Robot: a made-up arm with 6 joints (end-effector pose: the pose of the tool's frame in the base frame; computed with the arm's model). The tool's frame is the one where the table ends.
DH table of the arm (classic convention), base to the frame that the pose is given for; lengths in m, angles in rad. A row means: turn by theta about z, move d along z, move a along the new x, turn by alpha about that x. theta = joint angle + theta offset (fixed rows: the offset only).
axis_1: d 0.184, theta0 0, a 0, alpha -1.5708
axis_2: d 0, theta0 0.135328, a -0.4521, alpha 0
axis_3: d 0, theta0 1.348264, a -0.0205, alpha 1.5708
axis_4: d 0.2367, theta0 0, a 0, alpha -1.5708
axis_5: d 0, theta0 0, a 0.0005, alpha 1.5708
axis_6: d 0.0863, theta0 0, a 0, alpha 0
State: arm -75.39 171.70 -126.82 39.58 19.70 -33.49
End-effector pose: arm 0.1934 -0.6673 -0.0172 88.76 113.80 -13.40
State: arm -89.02 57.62 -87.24 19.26 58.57 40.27
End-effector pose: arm 0.0256 -0.0707 0.7142 100.68 48.41 -9.38
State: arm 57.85 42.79 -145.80 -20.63 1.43 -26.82
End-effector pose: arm -0.2143 -0.3428 0.8346 13.57 -9.73 10.41
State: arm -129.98 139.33 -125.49 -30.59 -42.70 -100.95
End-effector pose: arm -0.4189 -0.5456 0.4532 18.09 -71.28 103.83
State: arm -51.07 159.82 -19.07 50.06 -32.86 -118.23
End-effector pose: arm 0.1325 -0.2207 0.0293 34.67 -143.32 -11.74
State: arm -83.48 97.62 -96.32 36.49 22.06 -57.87
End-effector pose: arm 0.0689 -0.4310 0.6344 47.52 101.89 -62.32
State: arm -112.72 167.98 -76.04 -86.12 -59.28 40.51
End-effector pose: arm -0.1217 -0.4817 -0.0618 65.10 101.45 5.15
